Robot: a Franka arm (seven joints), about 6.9 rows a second.
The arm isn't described. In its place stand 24 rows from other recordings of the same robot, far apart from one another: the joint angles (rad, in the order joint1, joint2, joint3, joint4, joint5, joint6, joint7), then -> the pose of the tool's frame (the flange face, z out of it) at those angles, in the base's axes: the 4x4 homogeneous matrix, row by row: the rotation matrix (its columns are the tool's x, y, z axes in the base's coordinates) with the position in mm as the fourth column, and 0 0 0 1 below.
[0.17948, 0.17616, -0.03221, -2.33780, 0.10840, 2.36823, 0.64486] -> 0.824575 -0.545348 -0.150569 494.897; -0.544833 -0.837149 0.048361 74.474; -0.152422 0.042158 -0.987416 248.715; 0 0 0 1
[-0.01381, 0.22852, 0.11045, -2.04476, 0.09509, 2.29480, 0.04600] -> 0.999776 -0.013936 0.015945 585.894; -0.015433 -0.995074 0.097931 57.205; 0.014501 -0.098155 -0.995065 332.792; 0 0 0 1
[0.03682, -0.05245, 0.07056, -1.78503, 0.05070, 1.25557, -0.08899] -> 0.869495 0.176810 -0.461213 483.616; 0.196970 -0.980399 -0.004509 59.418; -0.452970 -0.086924 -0.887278 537.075; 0 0 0 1
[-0.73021, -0.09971, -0.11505, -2.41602, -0.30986, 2.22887, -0.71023] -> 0.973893 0.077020 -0.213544 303.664; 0.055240 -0.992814 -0.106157 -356.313; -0.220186 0.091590 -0.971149 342.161; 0 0 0 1
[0.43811, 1.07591, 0.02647, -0.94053, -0.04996, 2.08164, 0.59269] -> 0.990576 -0.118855 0.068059 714.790; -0.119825 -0.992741 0.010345 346.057; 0.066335 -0.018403 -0.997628 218.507; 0 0 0 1
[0.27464, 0.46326, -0.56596, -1.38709, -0.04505, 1.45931, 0.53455] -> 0.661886 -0.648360 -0.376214 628.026; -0.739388 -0.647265 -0.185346 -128.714; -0.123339 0.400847 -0.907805 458.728; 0 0 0 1
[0.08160, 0.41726, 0.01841, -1.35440, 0.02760, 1.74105, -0.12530] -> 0.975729 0.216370 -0.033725 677.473; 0.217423 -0.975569 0.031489 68.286; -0.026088 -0.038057 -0.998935 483.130; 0 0 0 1
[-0.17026, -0.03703, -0.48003, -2.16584, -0.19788, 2.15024, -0.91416] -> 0.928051 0.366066 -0.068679 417.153; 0.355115 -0.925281 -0.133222 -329.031; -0.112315 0.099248 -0.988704 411.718; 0 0 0 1
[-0.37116, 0.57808, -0.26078, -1.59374, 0.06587, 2.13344, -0.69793] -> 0.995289 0.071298 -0.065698 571.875; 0.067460 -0.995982 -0.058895 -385.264; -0.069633 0.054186 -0.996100 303.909; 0 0 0 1
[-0.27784, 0.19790, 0.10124, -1.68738, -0.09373, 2.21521, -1.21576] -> 0.465770 0.828511 0.310849 639.948; 0.883628 -0.454325 -0.113091 -122.270; 0.047529 0.327349 -0.943707 514.249; 0 0 0 1
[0.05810, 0.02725, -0.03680, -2.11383, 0.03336, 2.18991, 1.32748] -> 0.243839 -0.968602 0.048505 551.825; -0.969706 -0.242755 0.027202 13.040; -0.014573 -0.053668 -0.998452 406.217; 0 0 0 1
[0.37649, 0.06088, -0.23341, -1.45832, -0.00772, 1.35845, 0.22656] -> 0.984809 -0.080713 -0.153740 543.955; -0.088407 -0.995118 -0.043877 81.813; -0.149448 0.056802 -0.987137 626.778; 0 0 0 1
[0.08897, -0.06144, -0.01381, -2.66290, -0.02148, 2.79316, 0.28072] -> 0.964863 -0.180928 0.190540 436.619; -0.185793 -0.982558 0.007834 33.931; 0.185799 -0.042959 -0.981648 278.280; 0 0 0 1
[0.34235, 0.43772, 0.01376, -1.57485, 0.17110, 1.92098, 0.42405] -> 0.980210 -0.142134 -0.137787 623.600; -0.125049 -0.984166 0.125621 243.508; -0.153461 -0.105905 -0.982463 381.062; 0 0 0 1
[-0.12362, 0.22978, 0.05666, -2.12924, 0.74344, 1.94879, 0.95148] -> 0.051102 -0.982254 -0.180462 534.032; -0.741077 -0.158427 0.652462 9.412; -0.669473 0.100394 -0.736021 287.799; 0 0 0 1
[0.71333, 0.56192, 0.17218, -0.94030, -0.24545, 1.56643, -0.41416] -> 0.304985 0.938621 0.161165 498.758; 0.952352 -0.301144 -0.048353 505.478; 0.003149 0.168233 -0.985742 568.519; 0 0 0 1
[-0.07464, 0.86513, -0.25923, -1.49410, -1.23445, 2.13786, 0.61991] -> 0.999409 0.014089 -0.031344 670.334; -0.022865 -0.408270 -0.912575 -241.489; -0.025654 0.912752 -0.407707 180.497; 0 0 0 1
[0.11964, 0.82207, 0.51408, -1.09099, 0.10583, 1.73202, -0.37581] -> 0.662439 0.682246 -0.309378 659.144; 0.746464 -0.566455 0.349170 344.930; 0.062972 -0.462244 -0.884514 368.546; 0 0 0 1
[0.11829, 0.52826, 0.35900, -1.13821, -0.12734, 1.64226, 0.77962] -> 0.942657 -0.333319 -0.017214 655.966; -0.332198 -0.941977 0.048207 251.659; -0.032284 -0.039724 -0.998689 516.101; 0 0 0 1
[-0.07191, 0.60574, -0.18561, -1.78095, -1.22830, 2.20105, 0.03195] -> 0.815293 0.578607 0.022595 628.984; 0.322508 -0.421334 -0.847624 -189.166; -0.480921 0.698349 -0.530117 226.316; 0 0 0 1
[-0.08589, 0.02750, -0.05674, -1.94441, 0.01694, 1.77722, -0.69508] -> 0.840635 0.507456 -0.189262 537.254; 0.523308 -0.851089 0.042379 -75.472; -0.139574 -0.134668 -0.981012 450.663; 0 0 0 1
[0.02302, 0.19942, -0.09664, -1.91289, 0.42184, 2.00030, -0.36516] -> 0.995393 0.085039 -0.044276 593.557; 0.095285 -0.928621 0.358587 -16.699; -0.010622 -0.361154 -0.932446 387.607; 0 0 0 1
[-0.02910, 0.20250, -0.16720, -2.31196, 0.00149, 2.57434, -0.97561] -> 0.708942 0.703105 0.055175 520.645; 0.705220 -0.707621 -0.044001 -104.122; 0.008106 0.070105 -0.997507 263.391; 0 0 0 1
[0.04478, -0.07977, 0.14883, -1.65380, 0.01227, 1.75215, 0.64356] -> 0.887957 -0.426169 0.172953 536.069; -0.437853 -0.898393 0.034273 109.727; 0.140774 -0.106161 -0.984334 645.603; 0 0 0 1
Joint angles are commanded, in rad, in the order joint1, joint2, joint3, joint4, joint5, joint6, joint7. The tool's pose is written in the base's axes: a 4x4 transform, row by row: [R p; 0 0 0 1], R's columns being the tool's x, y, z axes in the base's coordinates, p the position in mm. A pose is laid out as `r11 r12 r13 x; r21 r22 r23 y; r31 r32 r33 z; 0 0 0 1`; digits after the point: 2 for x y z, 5 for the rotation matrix.
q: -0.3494 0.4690 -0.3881 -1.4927 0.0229 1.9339 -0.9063
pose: 0.97471 0.20254 -0.09439 535.23; 0.19124 -0.97460 -0.11650 -428.74; -0.11559 0.09551 -0.98869 417.53; 0 0 0 1
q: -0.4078 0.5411 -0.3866 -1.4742 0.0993 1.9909 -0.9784
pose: 0.97843 0.19676 -0.06299 526.03; 0.19124 -0.97793 -0.08419 -461.80; -0.07816 0.07033 -0.99446 382.97; 0 0 0 1
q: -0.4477 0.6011 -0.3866 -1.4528 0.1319 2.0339 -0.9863
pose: 0.98565 0.15991 -0.05413 518.29; 0.15520 -0.98445 -0.08233 -486.52; -0.06646 0.07275 -0.99513 356.22; 0 0 0 1
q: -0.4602 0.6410 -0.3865 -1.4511 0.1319 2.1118 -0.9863
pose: 0.98732 0.15430 -0.03718 518.97; 0.14872 -0.98122 -0.12283 -498.74; -0.05544 0.11574 -0.99173 336.95; 0 0 0 1
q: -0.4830 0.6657 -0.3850 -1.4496 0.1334 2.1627 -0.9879
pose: 0.99008 0.13820 -0.02553 512.15; 0.13297 -0.97999 -0.14814 -513.36; -0.04549 0.14328 -0.98864 325.29; 0 0 0 1
